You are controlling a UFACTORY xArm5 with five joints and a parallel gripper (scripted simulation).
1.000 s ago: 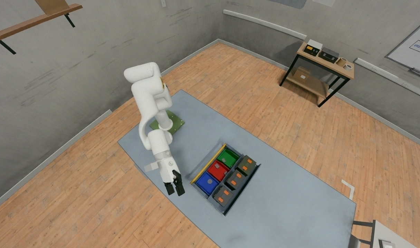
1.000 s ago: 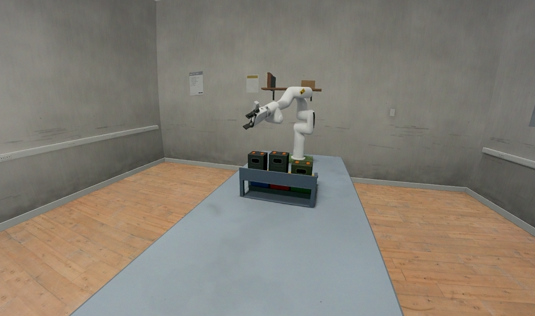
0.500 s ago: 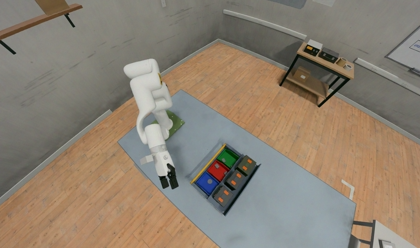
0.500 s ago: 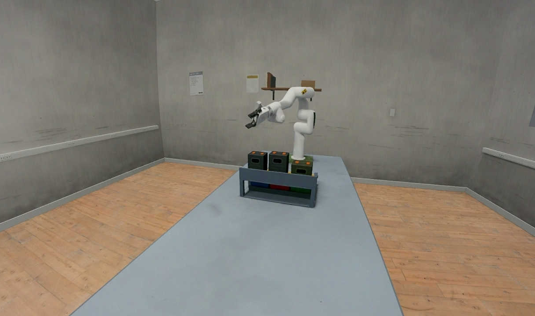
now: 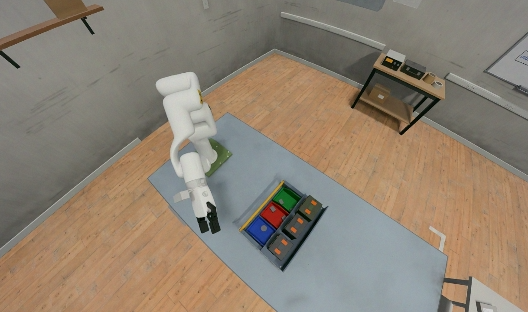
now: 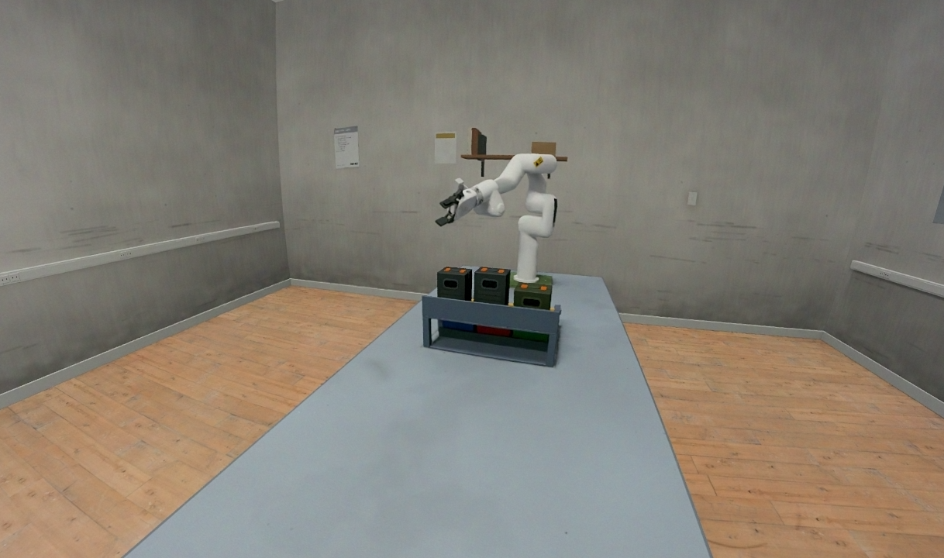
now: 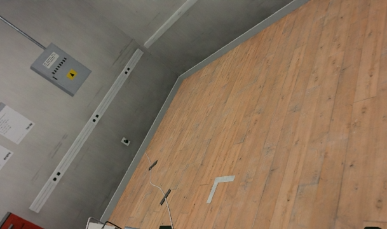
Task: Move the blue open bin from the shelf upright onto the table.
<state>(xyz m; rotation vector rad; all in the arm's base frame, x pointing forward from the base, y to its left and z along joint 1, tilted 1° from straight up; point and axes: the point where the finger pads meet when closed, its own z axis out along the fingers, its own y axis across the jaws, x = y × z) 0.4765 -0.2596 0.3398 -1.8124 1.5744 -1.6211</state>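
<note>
Right now my hand is 30 cm above the yellow bar, 25 cm to the right of it and 4 cm short of it. Also, from my hand: grey shelf (29 cm below, 25 cm to the left, 17 cm ahead); then grey disc (34 cm below, 16 cm to the left, 12 cm ahead); then blue open bin (32 cm below, 14 cm to the left, 14 cm ahead).
</note>
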